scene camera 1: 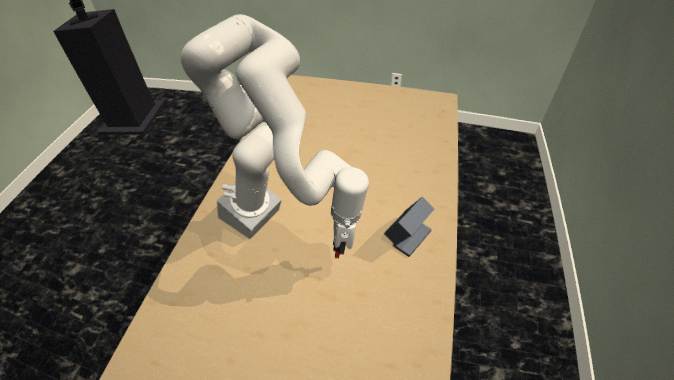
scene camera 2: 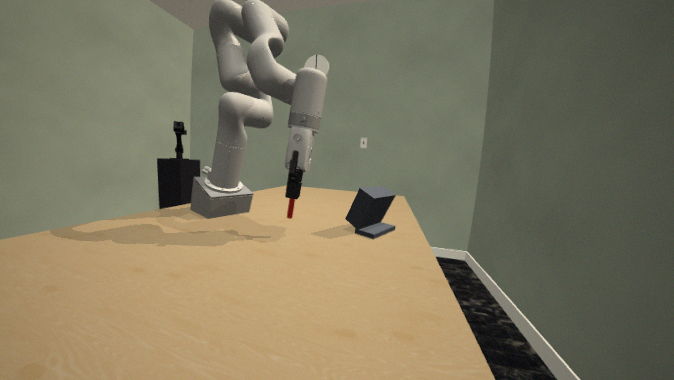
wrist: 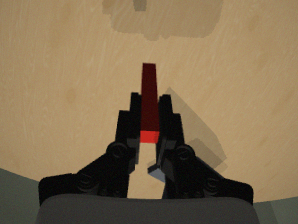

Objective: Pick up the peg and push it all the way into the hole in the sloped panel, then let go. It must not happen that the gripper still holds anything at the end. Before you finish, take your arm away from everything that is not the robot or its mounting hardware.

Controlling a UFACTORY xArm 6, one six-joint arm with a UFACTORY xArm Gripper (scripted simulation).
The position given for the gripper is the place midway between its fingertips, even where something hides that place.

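Note:
A red peg (wrist: 150,130) is visible in the scene, and the wrist view also shows the gripper (wrist: 148,108). From scene camera 2 the gripper (scene camera 2: 292,197) can be seen as well.

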